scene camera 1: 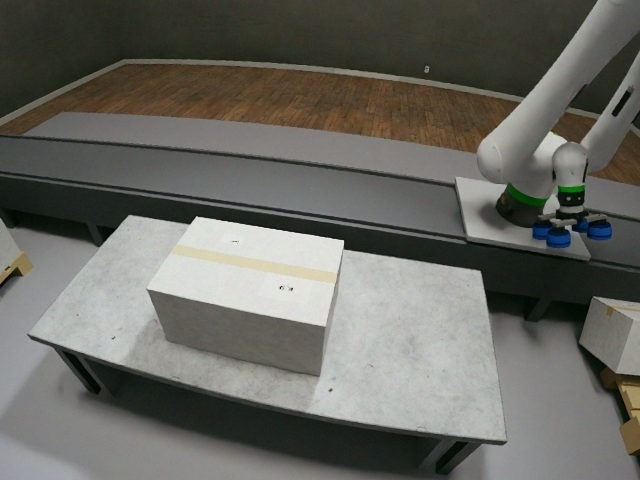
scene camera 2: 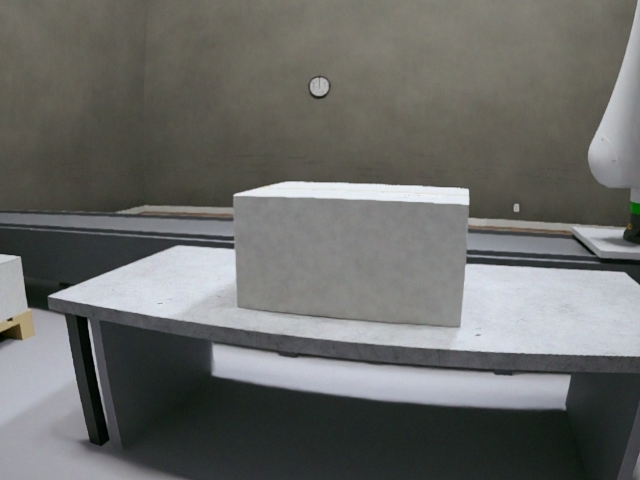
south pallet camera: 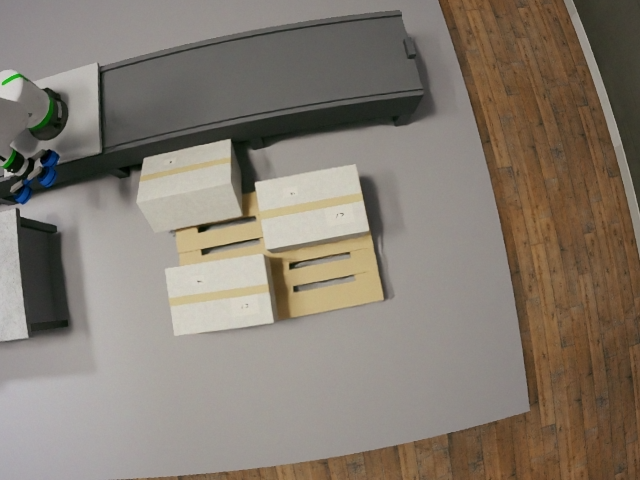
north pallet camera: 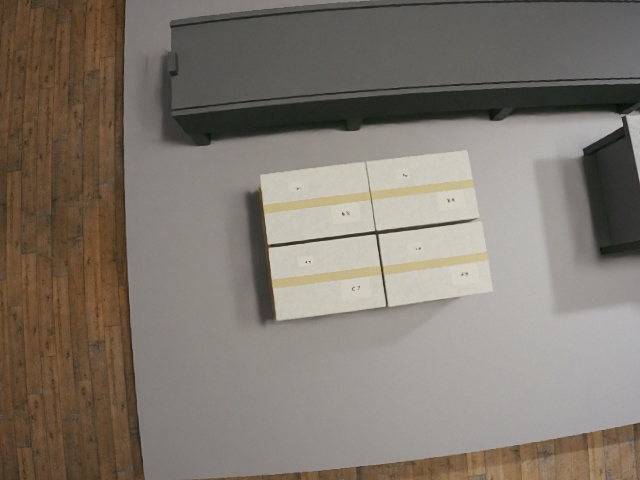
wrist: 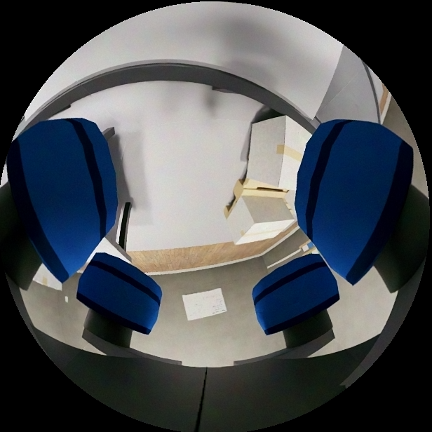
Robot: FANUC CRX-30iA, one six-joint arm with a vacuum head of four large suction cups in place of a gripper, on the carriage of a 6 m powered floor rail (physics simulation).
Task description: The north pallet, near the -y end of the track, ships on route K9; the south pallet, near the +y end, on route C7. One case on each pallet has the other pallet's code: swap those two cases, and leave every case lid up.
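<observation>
My gripper point(scene camera 1: 572, 233) point(south pallet camera: 37, 175) point(wrist: 207, 220), four blue suction cups, holds nothing and hangs beside the rail, between table and south pallet. A white case point(scene camera 1: 242, 268) point(scene camera 2: 351, 253) marked K9 sits lid up on the table point(scene camera 1: 418, 335) point(scene camera 2: 547, 310). On the north pallet four cases lie lid up; the front left one point(north pallet camera: 320, 299) reads C7. The south pallet point(south pallet camera: 336, 302) bears a back right case point(south pallet camera: 310, 227) and a front left case point(south pallet camera: 222, 315), both lid up; its front right quarter is bare. A third case point(south pallet camera: 193, 206) point(scene camera 1: 604, 335) sits tilted at the back left; its route code is not visible.
The dark floor rail point(scene camera 1: 310, 180) point(north pallet camera: 387, 56) point(south pallet camera: 258, 82) runs behind the table and both pallets. The robot's pale carriage plate point(scene camera 1: 480, 222) point(south pallet camera: 85, 113) stands on it. The tilted case's upper edge is close to the rail's front side in the south pallet view.
</observation>
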